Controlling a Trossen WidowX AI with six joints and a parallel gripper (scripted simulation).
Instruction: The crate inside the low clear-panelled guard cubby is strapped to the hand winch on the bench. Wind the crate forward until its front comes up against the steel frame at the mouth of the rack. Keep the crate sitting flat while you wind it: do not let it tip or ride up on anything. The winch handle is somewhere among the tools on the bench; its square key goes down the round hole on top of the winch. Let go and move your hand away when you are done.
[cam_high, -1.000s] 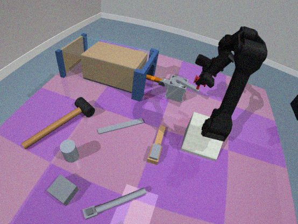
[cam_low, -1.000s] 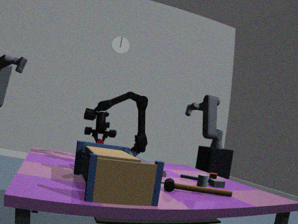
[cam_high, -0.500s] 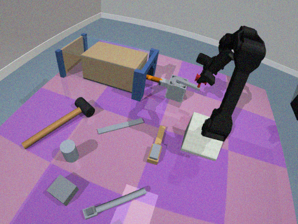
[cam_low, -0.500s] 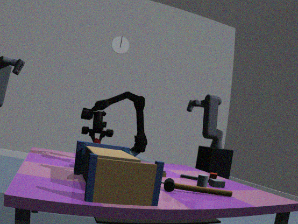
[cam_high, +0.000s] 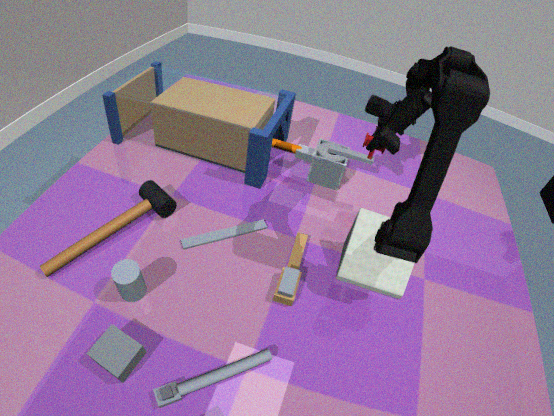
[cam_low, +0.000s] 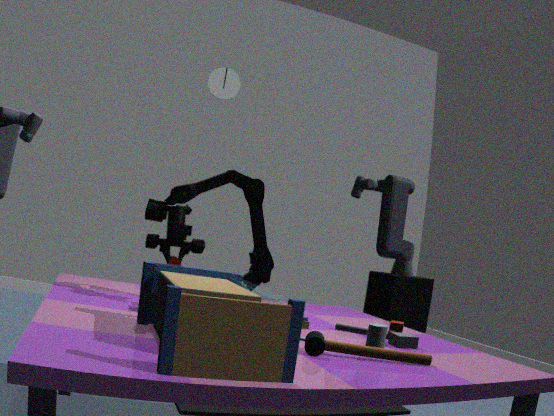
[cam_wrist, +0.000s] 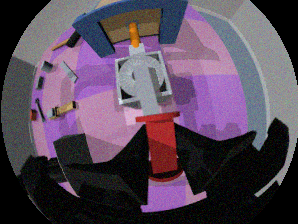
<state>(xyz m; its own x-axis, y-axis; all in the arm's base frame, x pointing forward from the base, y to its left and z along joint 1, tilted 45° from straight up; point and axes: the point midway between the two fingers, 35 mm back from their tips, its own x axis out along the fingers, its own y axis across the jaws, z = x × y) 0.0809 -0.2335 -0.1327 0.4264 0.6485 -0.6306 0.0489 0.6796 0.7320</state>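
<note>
The grey crank handle is 30 mm below my gripper tip and 20 mm ahead of it. Round my gripper tip: grey winch 100 mm below, 70 mm ahead; then blue frame 250 mm ahead, 20 mm below, 10 mm to the left; then red knob 10 mm behind.
</note>
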